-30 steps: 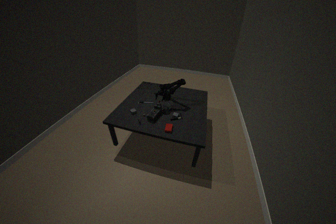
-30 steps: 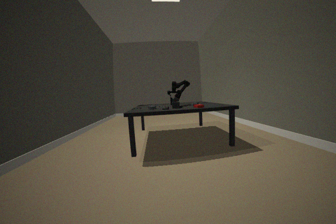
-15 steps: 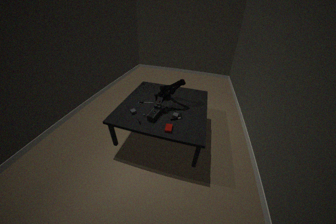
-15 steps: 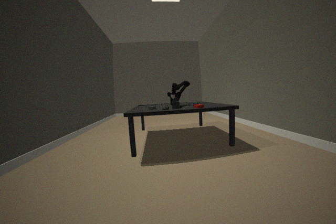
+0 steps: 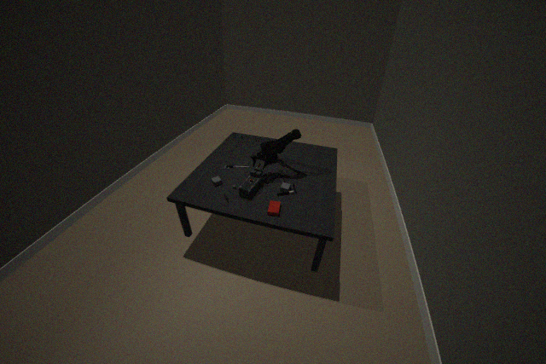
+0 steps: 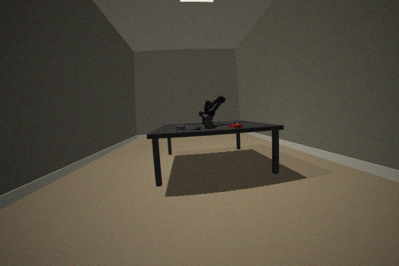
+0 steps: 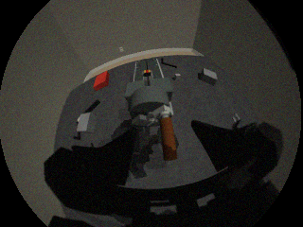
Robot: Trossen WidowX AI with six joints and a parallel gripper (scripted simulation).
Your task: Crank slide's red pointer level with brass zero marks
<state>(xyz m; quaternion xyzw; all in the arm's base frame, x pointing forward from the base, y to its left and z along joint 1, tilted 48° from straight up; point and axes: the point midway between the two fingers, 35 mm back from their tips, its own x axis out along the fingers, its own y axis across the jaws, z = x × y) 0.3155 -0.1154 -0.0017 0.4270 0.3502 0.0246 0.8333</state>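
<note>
The crank handle lies 20 mm behind my gripper tip and 20 mm above it. From my gripper tip the other things lie so: red pointer: 160 mm ahead, 20 mm to the right, 10 mm below.
</note>
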